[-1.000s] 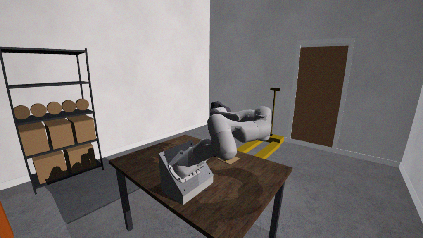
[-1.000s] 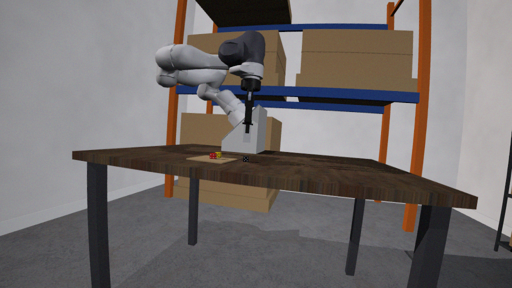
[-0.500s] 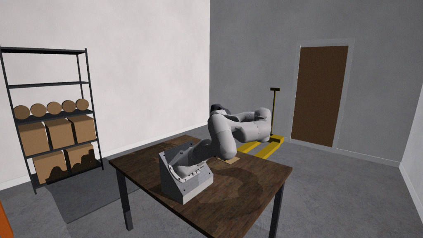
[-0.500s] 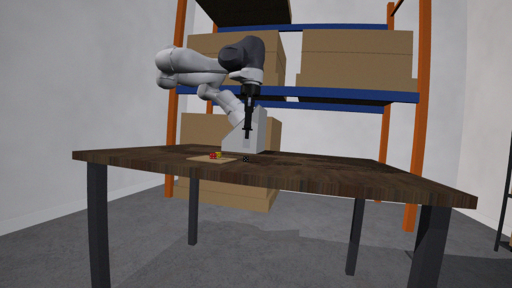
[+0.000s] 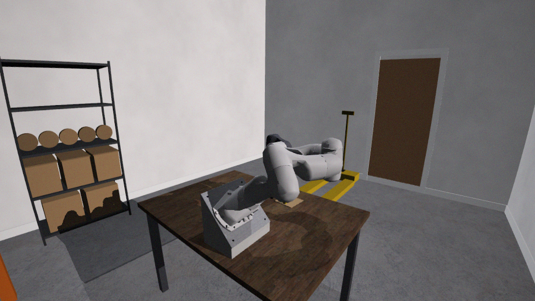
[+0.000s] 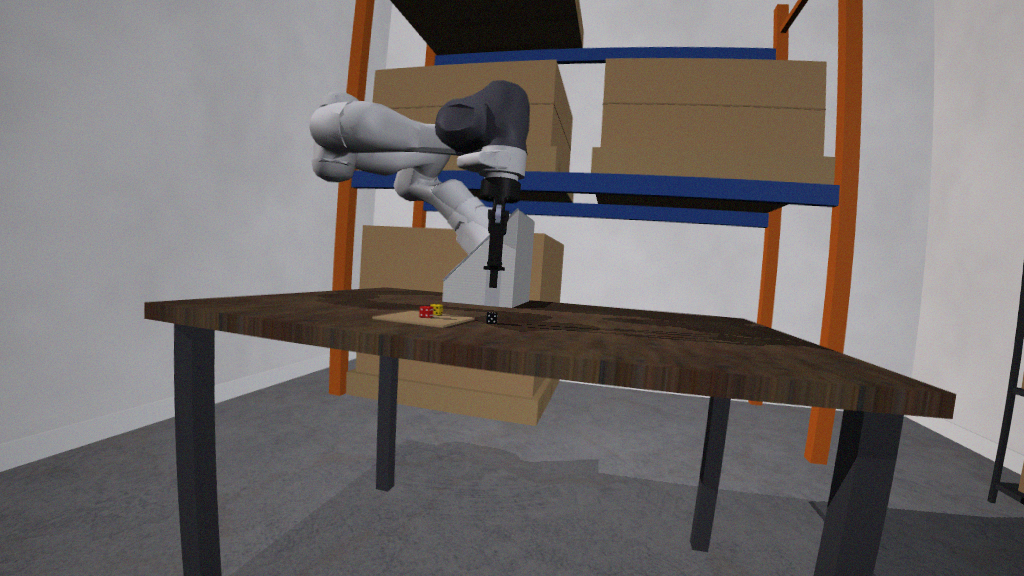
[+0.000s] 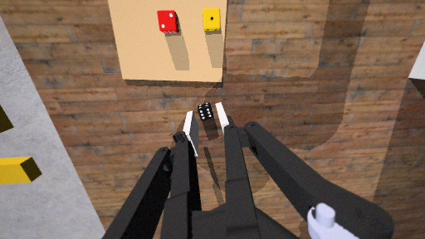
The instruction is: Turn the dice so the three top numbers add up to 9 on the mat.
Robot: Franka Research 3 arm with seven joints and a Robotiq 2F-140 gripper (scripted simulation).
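The black die lies 60 mm below my hand. The rest, counted from my hand: yellow die: 110 mm to the right, 50 mm below, 30 mm behind; then red die: 120 mm to the right, 50 mm below, 20 mm ahead; then tan mat: 120 mm to the right, 60 mm below, 20 mm ahead.
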